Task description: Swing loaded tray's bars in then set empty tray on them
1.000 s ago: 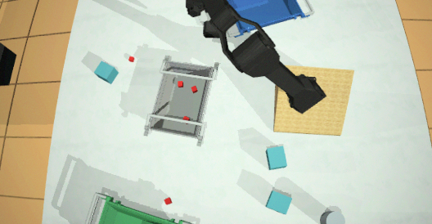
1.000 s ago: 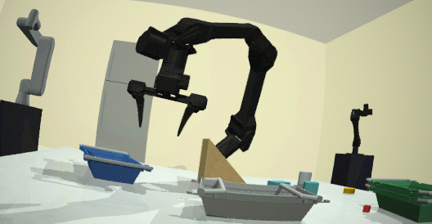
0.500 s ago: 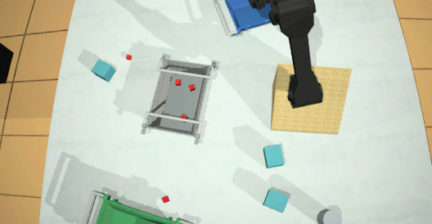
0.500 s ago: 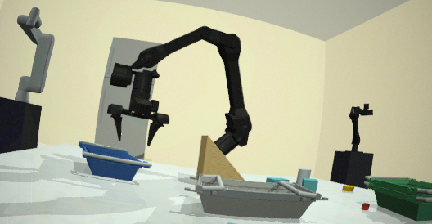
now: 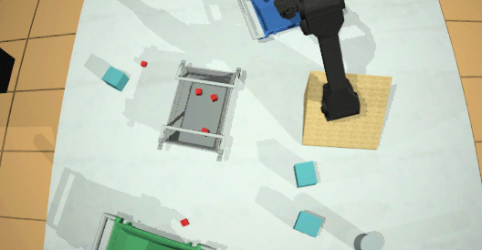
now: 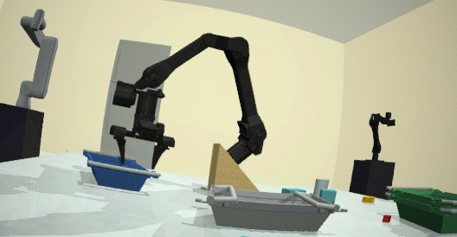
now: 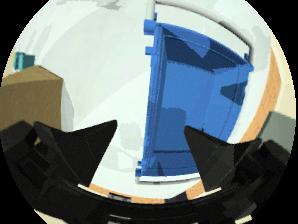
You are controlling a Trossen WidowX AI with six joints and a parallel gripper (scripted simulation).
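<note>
Now: the blue tray 70 mm to the right of my gripper tip, 30 mm ahead of it and 10 mm below it. The rest, counted from my gripper tip: grey cylinder (640 mm to the left, 200 mm behind, 20 mm below).
</note>
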